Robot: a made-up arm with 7 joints.
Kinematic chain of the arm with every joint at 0, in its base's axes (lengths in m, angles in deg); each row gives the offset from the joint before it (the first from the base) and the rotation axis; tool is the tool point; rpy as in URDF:
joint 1: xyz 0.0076 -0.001 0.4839 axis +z
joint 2: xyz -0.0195 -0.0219 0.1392 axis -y
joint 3: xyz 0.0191 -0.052 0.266 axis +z
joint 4: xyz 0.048 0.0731 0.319 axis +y
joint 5: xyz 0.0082 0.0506 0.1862 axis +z
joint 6: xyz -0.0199 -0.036 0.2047 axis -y
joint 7: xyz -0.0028 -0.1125 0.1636 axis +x
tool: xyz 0.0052 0.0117 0.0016 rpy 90 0 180
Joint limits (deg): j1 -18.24..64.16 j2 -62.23..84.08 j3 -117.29..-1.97 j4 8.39..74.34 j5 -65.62..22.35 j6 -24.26..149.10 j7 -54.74..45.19
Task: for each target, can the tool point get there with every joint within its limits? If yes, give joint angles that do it. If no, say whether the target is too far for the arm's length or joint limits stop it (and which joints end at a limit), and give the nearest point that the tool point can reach.
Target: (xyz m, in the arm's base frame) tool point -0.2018 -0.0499 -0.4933
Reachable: no: joint limits stop it (at a limit: joint 1, joint 2, joint 3, joint 4, joint 6, joint 7) | nearest point -0.8412 -0.3550 0.4303 | short by 1.164 m
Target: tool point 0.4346 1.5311 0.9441
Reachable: no: too far | nearest point 0.4152 1.0177 0.8965 | short by 0.516 m
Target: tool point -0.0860 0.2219 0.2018
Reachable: no: joint limits stop it (at a limit: joint 1, joint 2, joint 3, joint 4, joint 5, joint 6, joint 7) | nearest point 0.4391 0.7000 0.3789 | short by 0.732 m
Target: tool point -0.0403 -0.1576 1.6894
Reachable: yes | joints 56.46 30.57 -21.99 60.77 -54.73 60.62 -4.90
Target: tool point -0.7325 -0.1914 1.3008
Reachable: yes | joints 9.06 51.53 -62.26 26.76 -16.97 101.17 27.08
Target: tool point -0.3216 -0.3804 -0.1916
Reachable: no: joint limits stop it (at a limit: joint 2, joint 3, joint 4, joint 6, joint 7) | nearest point -0.5952 -0.6957 0.4302 | short by 0.749 m
